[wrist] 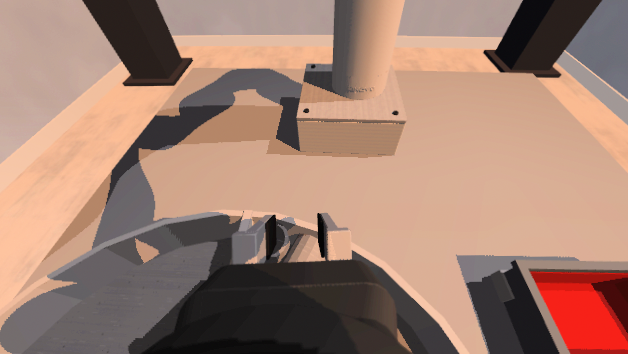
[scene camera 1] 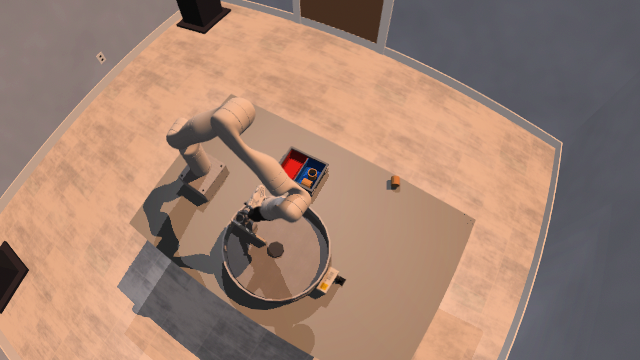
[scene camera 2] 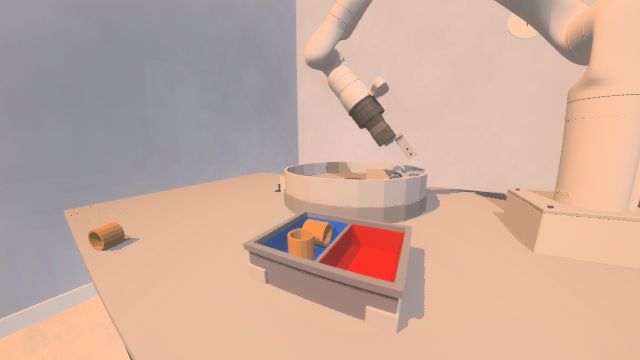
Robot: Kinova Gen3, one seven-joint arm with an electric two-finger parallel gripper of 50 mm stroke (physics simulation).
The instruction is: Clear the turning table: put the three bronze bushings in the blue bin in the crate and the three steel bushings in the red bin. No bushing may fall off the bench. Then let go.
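Places are measured from the arm's base along level axes (x ahead, y left, z up), in metres.
Pixels of known places: gripper, fingertip midpoint: (wrist: 297,228) (scene camera 1: 243,208) (scene camera 2: 412,156); arm's base, origin of the base link: (wrist: 358,84) (scene camera 1: 201,167) (scene camera 2: 587,203).
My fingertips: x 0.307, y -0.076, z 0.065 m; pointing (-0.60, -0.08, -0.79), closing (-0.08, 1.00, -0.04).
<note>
Ahead of a thing's pixels: the offset from my fingertips to its middle. "*": to the spot under its first point.
My gripper (wrist: 297,228) (scene camera 2: 410,156) is open and empty, tilted above the turning table (scene camera 1: 329,245) (scene camera 2: 355,194) (wrist: 192,232) near its rim on the arm's base side. Below and between the fingers in the wrist view, a steel bushing @[0.013 m back, 0.033 m right, 0.069 m down] (wrist: 283,239) shows in part as a grey ring; how many steel ones lie there is hidden. One bronze bushing @[0.130 m ahead, 0.302 m left, 0.116 m down] (scene camera 1: 312,173) (scene camera 2: 301,246) stands upright in the blue bin (scene camera 1: 317,164) (scene camera 2: 277,242); another bronze bushing @[0.131 m ahead, 0.252 m left, 0.116 m down] (scene camera 1: 307,182) (scene camera 2: 320,232) lies beside it. The third bronze bushing @[0.462 m ahead, 0.449 m left, 0.122 m down] (scene camera 1: 395,182) (scene camera 2: 107,236) lies on the bench near its edge. The red bin (scene camera 1: 294,163) (scene camera 2: 376,257) (wrist: 582,310) holds no bushing.
The crate @[* 0.059 m ahead, 0.369 m left, 0.094 m down] (scene camera 2: 325,272) stands close beside the turning table. A straight guide bar @[* 0.057 m ahead, 0.066 m right, 0.089 m down] (scene camera 1: 251,236) reaches inward from the table's rim near my gripper. A small box @[* 0.406 m ahead, 0.078 m right, 0.084 m down] (scene camera 1: 327,281) sits outside the rim. The arm's base block (scene camera 1: 212,182) (scene camera 2: 585,237) (wrist: 350,136) is beyond the table.
</note>
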